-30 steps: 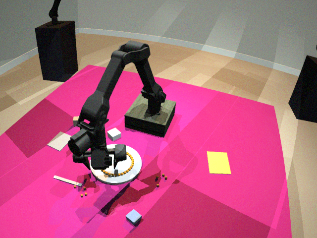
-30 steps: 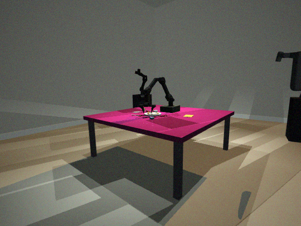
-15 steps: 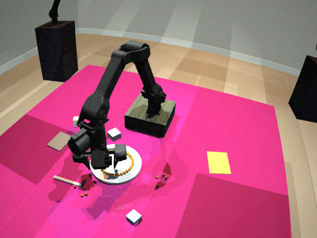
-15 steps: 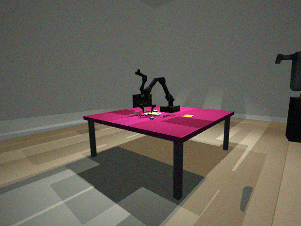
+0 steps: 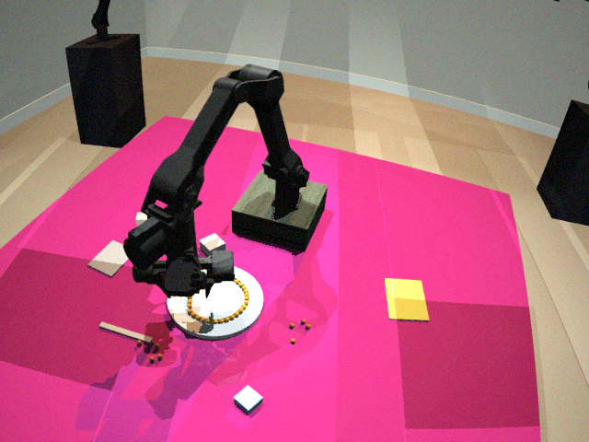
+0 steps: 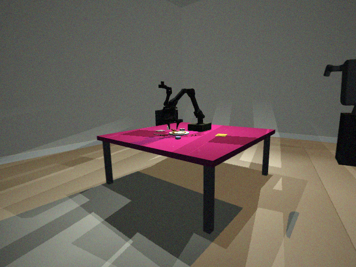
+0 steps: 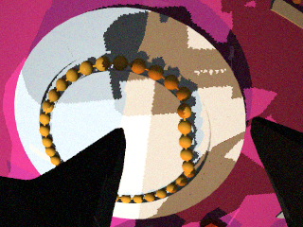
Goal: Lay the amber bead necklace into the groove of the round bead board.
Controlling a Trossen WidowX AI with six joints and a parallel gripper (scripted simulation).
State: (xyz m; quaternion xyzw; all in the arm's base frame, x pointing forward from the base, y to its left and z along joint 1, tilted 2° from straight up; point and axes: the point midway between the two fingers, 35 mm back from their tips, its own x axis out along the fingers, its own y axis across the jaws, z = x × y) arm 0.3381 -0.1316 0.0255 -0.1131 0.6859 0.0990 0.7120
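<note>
The round bead board lies 40 mm behind my gripper tip, 40 mm to the left of it and 40 mm below it. From my gripper tip the other things lie so: white block 200 mm behind, 10 mm to the right, 40 mm below; then red-handled tool 180 mm behind, 110 mm to the right, 40 mm below; then white strip 90 mm ahead, 110 mm to the right, 50 mm below.
</note>
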